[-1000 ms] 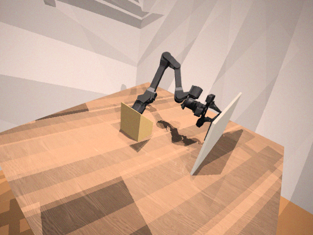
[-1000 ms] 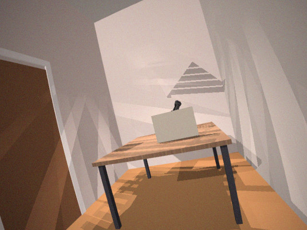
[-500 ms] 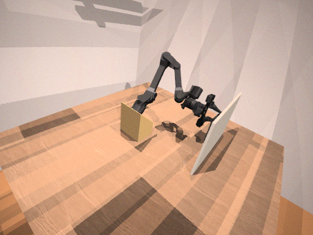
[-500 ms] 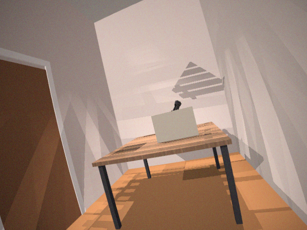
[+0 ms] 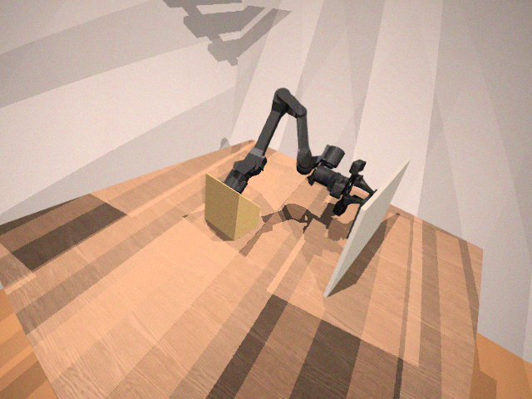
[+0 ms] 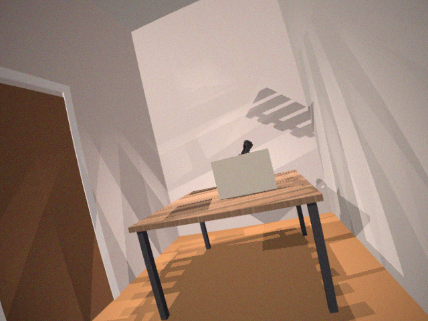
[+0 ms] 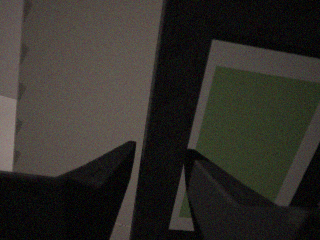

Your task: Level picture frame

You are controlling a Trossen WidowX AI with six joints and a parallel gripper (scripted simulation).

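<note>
Right now the picture frame is 10 mm to the right of my gripper tip and 50 mm below it. Also, from my gripper tip: grey wall panel: 10 mm ahead, 70 mm below.
</note>
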